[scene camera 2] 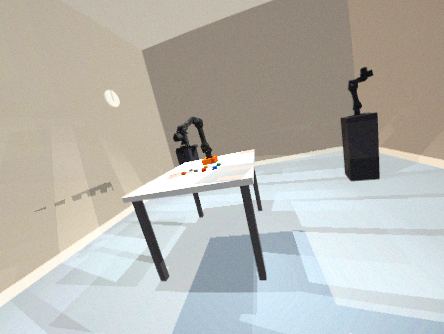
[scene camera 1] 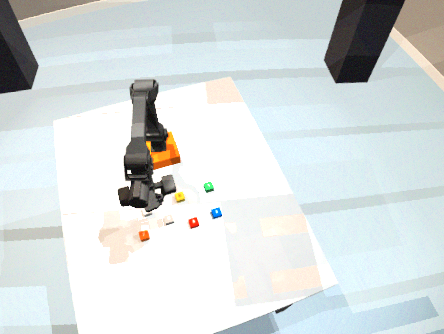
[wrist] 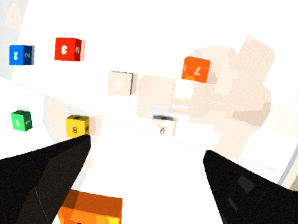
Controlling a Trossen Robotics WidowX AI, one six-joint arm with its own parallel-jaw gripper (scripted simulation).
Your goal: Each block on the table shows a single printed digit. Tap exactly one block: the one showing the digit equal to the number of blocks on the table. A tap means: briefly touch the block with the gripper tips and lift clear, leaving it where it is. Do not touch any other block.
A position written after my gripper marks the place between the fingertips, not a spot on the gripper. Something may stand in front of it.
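What you'd see here is my gripper (scene camera 1: 150, 201), open and holding nothing, and the wrist view shows my gripper (wrist: 149, 149) too.
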